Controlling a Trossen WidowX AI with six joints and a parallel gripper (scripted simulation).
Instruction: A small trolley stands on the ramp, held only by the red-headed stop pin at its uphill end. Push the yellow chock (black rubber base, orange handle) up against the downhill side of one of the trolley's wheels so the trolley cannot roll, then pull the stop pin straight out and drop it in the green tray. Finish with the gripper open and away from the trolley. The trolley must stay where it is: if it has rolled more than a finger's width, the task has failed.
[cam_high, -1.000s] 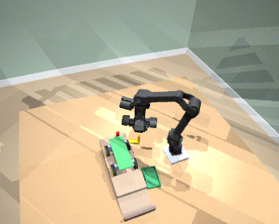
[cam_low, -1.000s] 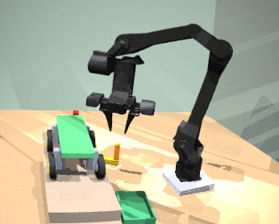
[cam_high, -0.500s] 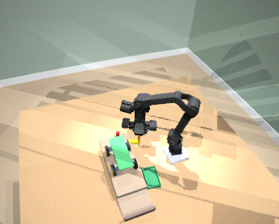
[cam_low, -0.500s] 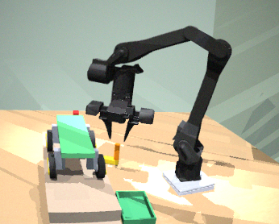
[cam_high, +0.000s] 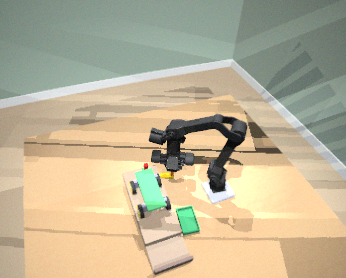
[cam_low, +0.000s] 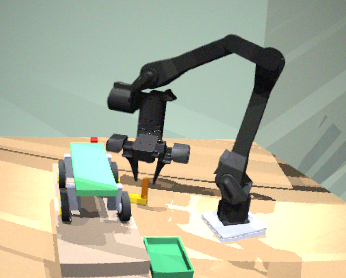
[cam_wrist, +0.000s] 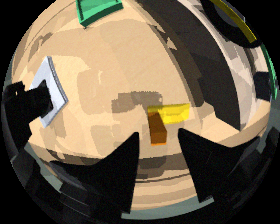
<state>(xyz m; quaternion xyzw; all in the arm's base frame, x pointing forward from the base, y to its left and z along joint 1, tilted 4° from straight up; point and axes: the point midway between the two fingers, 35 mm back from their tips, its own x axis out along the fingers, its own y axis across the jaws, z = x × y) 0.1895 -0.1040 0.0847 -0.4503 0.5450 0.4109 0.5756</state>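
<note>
Right now the chock is 30 mm below my gripper tip and 20 mm ahead of it. Round my gripper tip: trolley: 150 mm to the left, 120 mm ahead, 60 mm above; then red-headed stop pin: 120 mm ahead, 80 mm above, 40 mm to the left.
</note>
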